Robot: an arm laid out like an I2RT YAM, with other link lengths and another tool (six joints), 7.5 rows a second.
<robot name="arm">
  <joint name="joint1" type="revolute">
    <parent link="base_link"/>
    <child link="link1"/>
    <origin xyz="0 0 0.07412"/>
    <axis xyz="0 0 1"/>
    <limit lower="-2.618" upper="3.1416"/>
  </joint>
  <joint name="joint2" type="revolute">
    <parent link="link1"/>
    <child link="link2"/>
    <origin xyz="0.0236 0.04 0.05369"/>
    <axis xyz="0 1 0"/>
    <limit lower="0" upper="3.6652"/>
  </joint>
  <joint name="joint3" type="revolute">
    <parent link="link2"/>
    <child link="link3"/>
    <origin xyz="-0.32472 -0.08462 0"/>
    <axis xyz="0 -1 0"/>
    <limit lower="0" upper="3.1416"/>
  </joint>
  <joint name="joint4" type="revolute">
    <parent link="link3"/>
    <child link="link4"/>
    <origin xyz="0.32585 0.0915 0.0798"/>
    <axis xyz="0 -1 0"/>
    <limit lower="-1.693" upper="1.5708"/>
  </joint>
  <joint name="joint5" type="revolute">
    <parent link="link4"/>
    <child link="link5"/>
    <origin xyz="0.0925 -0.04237 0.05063"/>
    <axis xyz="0 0 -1"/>
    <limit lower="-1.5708" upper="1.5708"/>
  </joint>
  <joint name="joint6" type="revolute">
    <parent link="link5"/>
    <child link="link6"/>
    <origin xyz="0.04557 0 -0.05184"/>
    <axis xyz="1 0 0"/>
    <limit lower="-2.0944" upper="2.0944"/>
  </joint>
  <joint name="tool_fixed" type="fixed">
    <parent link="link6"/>
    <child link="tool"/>
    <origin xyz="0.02 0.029 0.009" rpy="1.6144 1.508 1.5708"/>
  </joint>
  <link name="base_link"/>
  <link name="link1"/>
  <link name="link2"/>
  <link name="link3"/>
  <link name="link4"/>
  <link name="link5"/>
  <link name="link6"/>
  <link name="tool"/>
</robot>
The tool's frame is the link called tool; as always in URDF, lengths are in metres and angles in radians.
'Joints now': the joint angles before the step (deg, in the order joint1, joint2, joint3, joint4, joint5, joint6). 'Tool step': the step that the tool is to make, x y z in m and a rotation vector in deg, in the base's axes. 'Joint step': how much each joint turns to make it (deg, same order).
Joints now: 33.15 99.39 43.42 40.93 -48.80 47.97
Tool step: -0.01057 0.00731 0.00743 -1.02 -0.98 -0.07
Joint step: 1.61 -2.03 -0.18 -2.59 1.99 -1.33
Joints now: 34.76 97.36 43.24 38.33 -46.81 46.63
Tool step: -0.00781 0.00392 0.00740 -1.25 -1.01 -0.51
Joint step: 1.07 -2.05 -0.02 -3.06 1.97 -1.57
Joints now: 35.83 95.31 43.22 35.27 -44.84 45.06
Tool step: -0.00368 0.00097 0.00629 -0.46 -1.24 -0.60
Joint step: 0.44 -1.34 0.00 -1.34 1.32 -1.05
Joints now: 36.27 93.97 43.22 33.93 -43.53 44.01
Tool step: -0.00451 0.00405 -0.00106 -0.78 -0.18 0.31
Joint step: 0.79 -0.23 0.00 -1.08 0.67 -0.77
